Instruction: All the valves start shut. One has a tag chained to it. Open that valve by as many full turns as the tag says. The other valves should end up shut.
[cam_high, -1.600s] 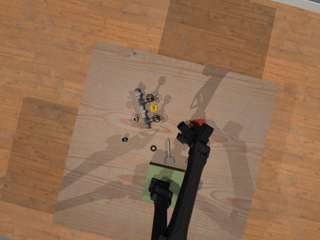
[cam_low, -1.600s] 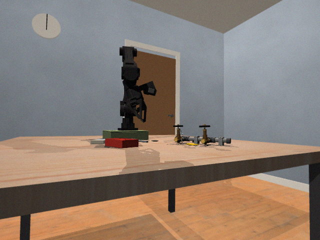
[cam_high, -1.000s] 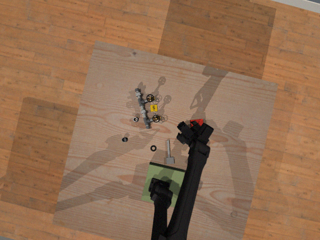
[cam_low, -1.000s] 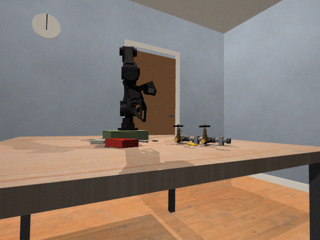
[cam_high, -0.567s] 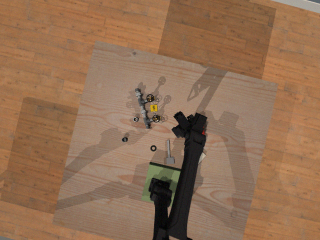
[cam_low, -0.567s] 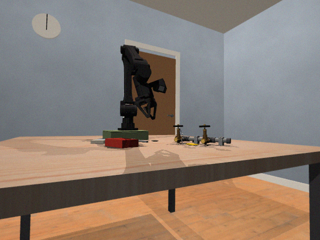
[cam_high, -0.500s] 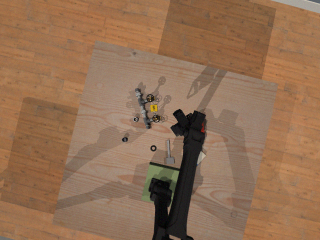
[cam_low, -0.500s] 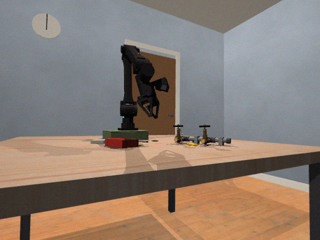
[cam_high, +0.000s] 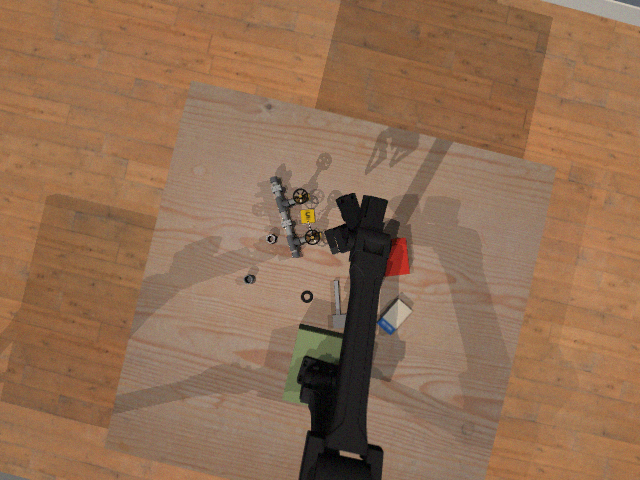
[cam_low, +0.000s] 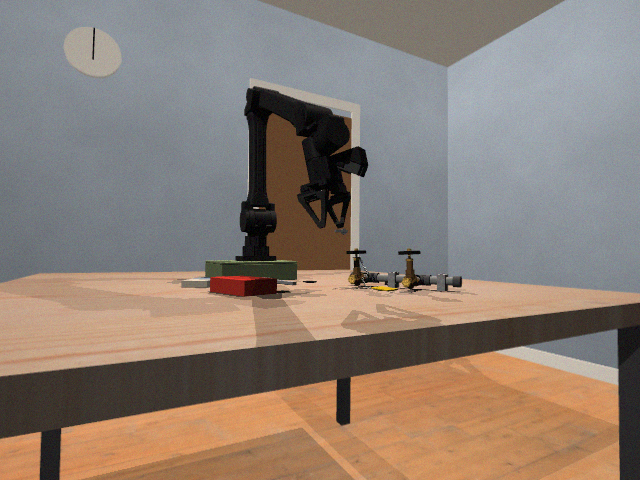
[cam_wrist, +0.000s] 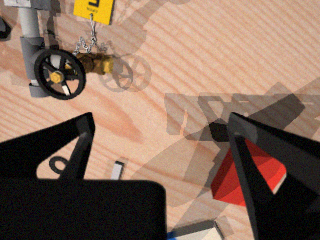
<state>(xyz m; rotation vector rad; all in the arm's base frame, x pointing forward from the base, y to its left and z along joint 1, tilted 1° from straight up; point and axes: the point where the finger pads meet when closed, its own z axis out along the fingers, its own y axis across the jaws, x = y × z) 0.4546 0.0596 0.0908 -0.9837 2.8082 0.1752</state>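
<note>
Right now the yellow tag is 10 mm ahead of my hand, 130 mm to the left of it and 140 mm below it. From my hand the other things lie so: grey tool 250 mm behind, 60 mm to the right, 140 mm below; then red block 20 mm behind, 190 mm to the right, 130 mm below.
</note>
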